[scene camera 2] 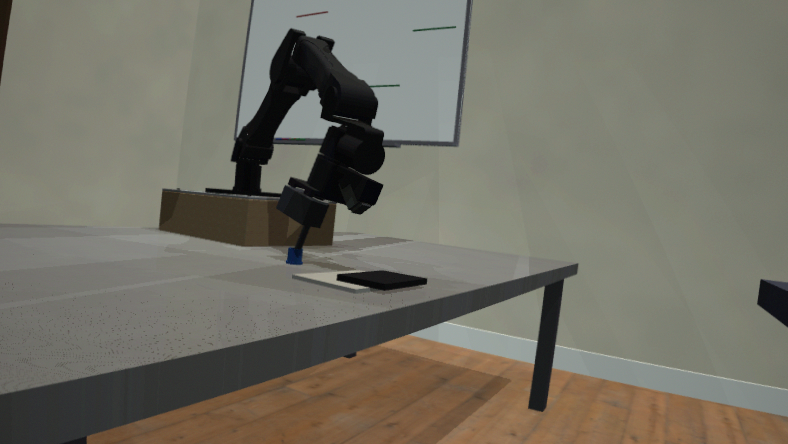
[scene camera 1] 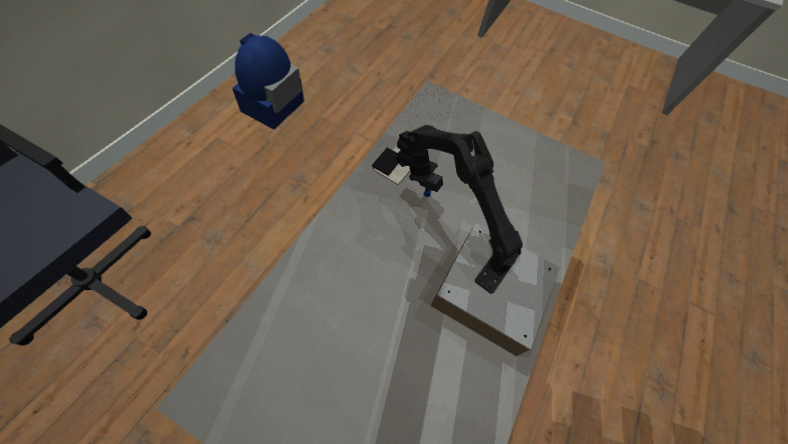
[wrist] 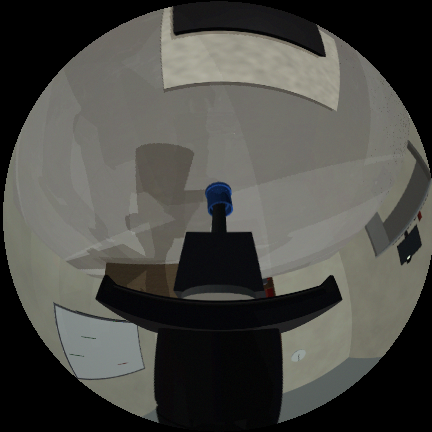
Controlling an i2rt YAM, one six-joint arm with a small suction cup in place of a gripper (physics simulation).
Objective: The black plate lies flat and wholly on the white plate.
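Frame: origin at the arm's base, x left, y up, z ahead, level; centimetres.
Seen in the pictures: hand, its tool point: [scene camera 2: 291, 264] [scene camera 1: 428, 194] [wrist: 218, 193]; arm's base, origin of its link: [scene camera 2: 246, 195] [scene camera 1: 497, 266].
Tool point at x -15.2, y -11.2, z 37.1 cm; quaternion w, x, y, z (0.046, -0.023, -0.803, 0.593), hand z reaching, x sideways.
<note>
Pixels of each thing's middle, then the offset from my tool point to it. Level surfaces: height alone.
- black plate, middle of its body: [scene camera 2: 383, 279] [scene camera 1: 387, 161] dx -1.5, dy +1.2, dz +22.2 cm
- white plate, middle of its body: [scene camera 2: 357, 280] [scene camera 1: 396, 165] dx -2.8, dy +0.5, dz +18.4 cm
- grey table, height of its surface: dy +0.2 cm
The black plate [scene camera 1: 386, 160] [scene camera 2: 381, 279] [wrist: 245, 22] lies on part of the white plate [scene camera 1: 392, 175] [scene camera 2: 325, 278] [wrist: 245, 65] and looks flat or nearly so. It is shifted toward the near table edge in scene view 2, where it reaches past the white plate. A broad strip of white shows on the arm's side. In the wrist view the far edges of both plates are cut off. My gripper, a blue suction cup [scene camera 1: 427, 193] [scene camera 2: 294, 256] [wrist: 219, 198], is open and holds nothing. It hangs a little above the table, beside the white plate's arm-side edge, apart from both plates.
The grey table [scene camera 1: 330, 286] [scene camera 2: 165, 325] bears the arm's box-like base [scene camera 1: 479, 318] [scene camera 2: 220, 220]. The plates lie close to a table edge. A dark chair [scene camera 1: 49, 220] and a blue rounded object [scene camera 1: 261, 68] stand beyond the table.
</note>
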